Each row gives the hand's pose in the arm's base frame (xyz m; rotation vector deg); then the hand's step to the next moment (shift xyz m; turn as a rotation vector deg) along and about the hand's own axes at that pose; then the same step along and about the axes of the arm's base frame.
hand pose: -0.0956 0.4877 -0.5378 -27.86 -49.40 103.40
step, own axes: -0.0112 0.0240 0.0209 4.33 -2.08 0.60
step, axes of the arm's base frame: -0.0249 -0.0223 -0.0049 -0.77 4.22 2.24
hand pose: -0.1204 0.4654 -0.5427 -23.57 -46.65 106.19
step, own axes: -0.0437 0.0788 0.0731 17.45 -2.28 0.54
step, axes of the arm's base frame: -0.0795 -0.0843 -0.0065 -6.06 16.17 3.43
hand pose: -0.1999 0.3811 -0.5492 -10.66 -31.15 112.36
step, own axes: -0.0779 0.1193 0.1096 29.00 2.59 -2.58
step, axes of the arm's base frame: -0.1031 -0.1432 0.0344 -14.04 25.64 -0.27
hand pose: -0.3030 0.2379 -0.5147 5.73 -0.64 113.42
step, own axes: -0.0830 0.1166 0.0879 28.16 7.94 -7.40
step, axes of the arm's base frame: -0.0681 -0.1273 0.0858 -18.91 22.99 -4.94
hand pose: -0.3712 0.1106 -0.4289 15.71 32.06 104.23
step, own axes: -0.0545 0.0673 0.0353 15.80 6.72 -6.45
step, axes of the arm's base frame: -0.0227 -0.0586 0.0692 -13.54 11.83 -3.60
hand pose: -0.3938 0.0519 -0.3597 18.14 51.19 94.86
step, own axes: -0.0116 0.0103 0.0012 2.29 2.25 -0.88
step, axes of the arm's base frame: -0.0032 -0.0106 0.0109 -2.84 1.69 0.40
